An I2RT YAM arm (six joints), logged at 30 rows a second.
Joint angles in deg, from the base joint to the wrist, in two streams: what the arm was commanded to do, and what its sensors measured. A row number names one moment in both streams.
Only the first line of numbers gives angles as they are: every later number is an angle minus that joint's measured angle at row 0.
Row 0, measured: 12.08, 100.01, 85.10, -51.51, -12.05, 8.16
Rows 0 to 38, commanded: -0.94, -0.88, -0.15, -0.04, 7.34, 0.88; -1.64, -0.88, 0.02, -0.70, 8.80, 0.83; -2.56, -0.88, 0.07, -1.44, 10.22, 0.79; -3.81, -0.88, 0.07, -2.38, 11.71, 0.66; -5.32, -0.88, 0.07, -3.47, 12.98, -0.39; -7.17, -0.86, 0.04, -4.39, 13.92, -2.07; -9.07, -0.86, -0.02, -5.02, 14.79, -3.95; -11.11, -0.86, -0.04, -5.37, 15.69, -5.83; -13.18, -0.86, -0.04, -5.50, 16.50, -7.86; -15.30, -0.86, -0.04, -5.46, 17.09, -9.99; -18.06, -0.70, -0.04, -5.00, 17.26, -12.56; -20.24, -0.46, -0.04, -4.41, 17.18, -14.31; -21.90, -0.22, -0.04, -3.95, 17.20, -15.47; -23.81, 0.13, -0.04, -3.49, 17.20, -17.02; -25.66, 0.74, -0.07, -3.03, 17.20, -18.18; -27.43, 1.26, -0.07, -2.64, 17.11, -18.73; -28.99, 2.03, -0.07, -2.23, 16.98, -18.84; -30.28, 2.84, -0.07, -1.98, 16.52, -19.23; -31.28, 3.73, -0.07, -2.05, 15.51, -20.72; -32.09, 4.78, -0.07, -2.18, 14.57, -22.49; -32.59, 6.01, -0.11, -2.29, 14.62, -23.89; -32.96, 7.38, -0.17, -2.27, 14.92, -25.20; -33.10, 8.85, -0.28, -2.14, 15.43, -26.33; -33.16, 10.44, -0.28, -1.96, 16.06, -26.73; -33.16, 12.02, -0.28, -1.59, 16.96, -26.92; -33.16, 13.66, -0.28, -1.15, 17.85, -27.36; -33.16, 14.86, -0.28, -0.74, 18.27, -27.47; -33.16, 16.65, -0.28, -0.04, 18.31, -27.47; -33.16, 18.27, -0.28, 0.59, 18.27, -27.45; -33.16, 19.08, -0.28, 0.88, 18.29, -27.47; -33.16, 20.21, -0.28, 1.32, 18.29, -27.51; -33.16, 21.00, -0.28, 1.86, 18.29, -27.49; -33.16, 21.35, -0.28, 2.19, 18.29, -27.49; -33.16, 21.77, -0.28, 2.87, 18.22, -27.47; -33.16, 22.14, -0.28, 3.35, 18.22, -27.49; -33.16, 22.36, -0.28, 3.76, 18.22, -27.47; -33.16, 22.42, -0.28, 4.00, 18.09, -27.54; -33.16, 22.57, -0.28, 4.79, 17.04, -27.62; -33.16, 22.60, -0.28, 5.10, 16.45, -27.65
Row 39, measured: -33.34, 20.98, -0.20, 3.74, 17.22, -26.75
